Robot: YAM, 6 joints.
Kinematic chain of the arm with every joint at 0, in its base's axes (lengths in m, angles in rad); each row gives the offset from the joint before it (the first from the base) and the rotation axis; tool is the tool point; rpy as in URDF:
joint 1: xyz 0 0 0.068 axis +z
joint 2: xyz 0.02 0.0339 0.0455 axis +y
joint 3: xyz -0.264 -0.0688 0 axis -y
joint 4: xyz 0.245 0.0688 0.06 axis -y
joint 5: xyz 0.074 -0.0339 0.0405 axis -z
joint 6: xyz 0.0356 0 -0.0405 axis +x
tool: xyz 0 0 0 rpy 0 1.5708 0
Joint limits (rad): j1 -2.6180..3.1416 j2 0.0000..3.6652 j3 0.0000..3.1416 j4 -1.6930..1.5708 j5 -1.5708..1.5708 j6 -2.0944..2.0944
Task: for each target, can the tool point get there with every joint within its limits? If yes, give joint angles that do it. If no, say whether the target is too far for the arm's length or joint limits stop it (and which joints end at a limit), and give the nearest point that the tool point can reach.
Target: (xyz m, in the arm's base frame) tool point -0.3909 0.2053 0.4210
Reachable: yes | joints 2.6658 2.0914 2.4738 -1.0603 0.0968 0.6939
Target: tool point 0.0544 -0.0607 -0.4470
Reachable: no: joint limits stop it (at a limit: joint 2) | nearest point 0.0782 -0.0872 -0.3556 | short by 0.098 m
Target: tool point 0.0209 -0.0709 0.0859
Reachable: yes | joints -1.6827 2.0794 0.3259 -1.3210 -0.9363 0.6443
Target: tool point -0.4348 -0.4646 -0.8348
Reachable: no: too far | nearest point -0.2760 -0.2949 -0.3454 | short by 0.542 m
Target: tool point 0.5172 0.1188 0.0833
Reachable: yes | joints 0.1647 2.5766 1.6783 0.7023 -1.1403 -0.5147
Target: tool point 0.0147 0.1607 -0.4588
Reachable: no: joint limits stop it (at a limit: joint 2) | nearest point 0.0162 0.1775 -0.3734 | short by 0.087 m
